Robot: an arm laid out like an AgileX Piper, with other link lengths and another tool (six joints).
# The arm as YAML. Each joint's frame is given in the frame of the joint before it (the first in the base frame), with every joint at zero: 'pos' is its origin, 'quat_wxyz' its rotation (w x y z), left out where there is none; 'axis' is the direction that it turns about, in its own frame. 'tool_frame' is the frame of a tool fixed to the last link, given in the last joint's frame.
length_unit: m
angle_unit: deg
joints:
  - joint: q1
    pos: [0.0, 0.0, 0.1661]
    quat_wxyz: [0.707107, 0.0, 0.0, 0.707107]
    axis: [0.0, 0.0, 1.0]
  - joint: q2
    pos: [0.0, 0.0, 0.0]
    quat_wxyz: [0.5, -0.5, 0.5, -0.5]
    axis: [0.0, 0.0, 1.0]
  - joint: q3
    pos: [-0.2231, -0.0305, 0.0]
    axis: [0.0, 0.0, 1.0]
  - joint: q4
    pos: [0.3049, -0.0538, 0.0]
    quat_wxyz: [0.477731, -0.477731, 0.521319, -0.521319]
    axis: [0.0, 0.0, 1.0]
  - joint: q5
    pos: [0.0, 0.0, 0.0]
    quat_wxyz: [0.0, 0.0, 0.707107, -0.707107]
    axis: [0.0, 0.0, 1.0]
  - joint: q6
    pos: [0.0, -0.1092, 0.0]
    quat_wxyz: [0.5, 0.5, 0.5, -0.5]
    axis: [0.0, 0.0, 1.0]
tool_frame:
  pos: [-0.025, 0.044, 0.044]
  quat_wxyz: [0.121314, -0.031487, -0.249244, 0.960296]
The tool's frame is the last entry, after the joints.
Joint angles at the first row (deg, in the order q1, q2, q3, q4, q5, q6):
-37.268 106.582 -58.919 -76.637 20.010 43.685
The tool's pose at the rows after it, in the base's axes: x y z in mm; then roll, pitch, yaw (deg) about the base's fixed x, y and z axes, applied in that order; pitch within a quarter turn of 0, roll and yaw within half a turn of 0:
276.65, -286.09, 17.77, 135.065, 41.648, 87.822
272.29, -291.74, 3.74, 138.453, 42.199, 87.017
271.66, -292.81, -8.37, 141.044, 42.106, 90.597
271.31, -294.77, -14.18, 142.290, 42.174, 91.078
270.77, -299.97, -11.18, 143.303, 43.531, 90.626
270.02, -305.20, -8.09, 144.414, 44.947, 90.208
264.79, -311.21, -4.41, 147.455, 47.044, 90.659
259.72, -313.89, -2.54, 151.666, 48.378, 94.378
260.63, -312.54, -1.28, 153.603, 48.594, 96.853
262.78, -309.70, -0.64, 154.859, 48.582, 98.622
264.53, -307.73, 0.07, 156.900, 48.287, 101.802
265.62, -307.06, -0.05, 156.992, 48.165, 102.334
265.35, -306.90, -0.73, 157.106, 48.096, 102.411
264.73, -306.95, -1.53, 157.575, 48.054, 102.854
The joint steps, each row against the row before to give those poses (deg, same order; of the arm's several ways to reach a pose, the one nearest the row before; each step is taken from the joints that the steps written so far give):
0.000 4.848 -1.302 -2.399 1.896 0.000
0.000 4.027 -2.411 -0.217 3.437 1.281
0.000 2.522 -0.841 -2.081 -0.428 0.002
0.000 1.653 -1.074 -0.131 0.713 0.000
0.000 0.483 -1.021 -0.113 1.923 0.000
0.000 0.524 -1.052 -0.144 2.018 0.000
0.000 0.602 -0.887 -0.317 3.426 -0.369
0.137 0.260 0.050 -1.069 1.947 -1.383
0.526 0.001 -0.002 0.002 0.541 -1.286
0.687 0.000 0.000 0.302 0.410 -0.961
0.543 0.001 0.000 0.267 0.000 -1.984
0.135 -0.002 0.001 0.003 -0.224 -0.279
0.000 0.101 0.001 -0.001 0.012 0.001
0.001 0.162 -0.003 -0.110 0.103 -0.116

